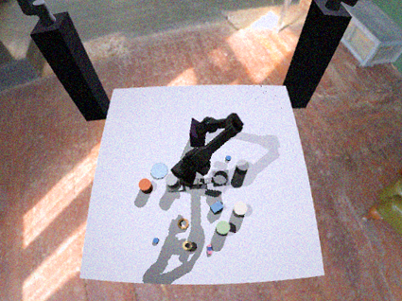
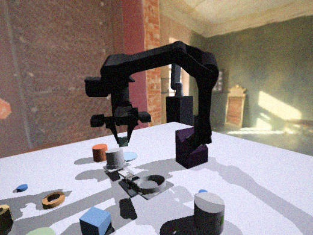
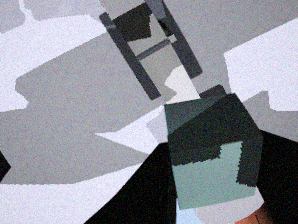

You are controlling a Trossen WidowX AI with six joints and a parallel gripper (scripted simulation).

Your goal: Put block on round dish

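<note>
Now: the pale blue round dish 10 cm behind my gripper tip, 19 cm to the right of it and 15 cm below it. The rest, counted from my gripper tip: small balance: 3 cm to the left, 12 cm below; teal block: 1 cm above; orange cylinder: 25 cm to the right, 12 cm below.
</note>
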